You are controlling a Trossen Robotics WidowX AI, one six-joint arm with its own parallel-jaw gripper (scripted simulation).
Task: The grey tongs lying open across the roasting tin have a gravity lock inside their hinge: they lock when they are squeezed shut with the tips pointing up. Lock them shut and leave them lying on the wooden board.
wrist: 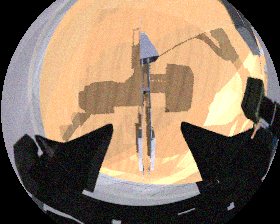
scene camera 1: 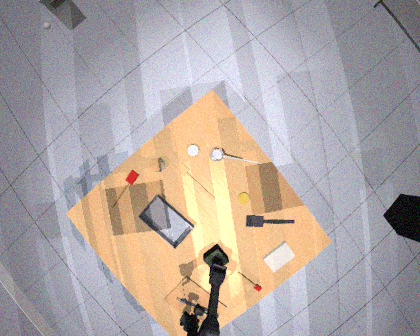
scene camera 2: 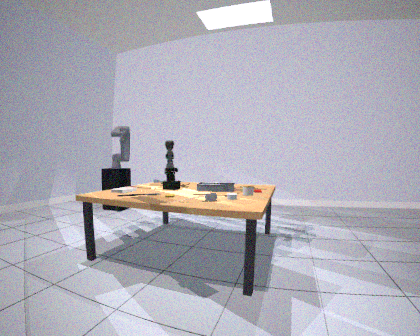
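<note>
The gripper's open, holding nothing. There's a wooden board here as well, and a roasting tin.
</note>
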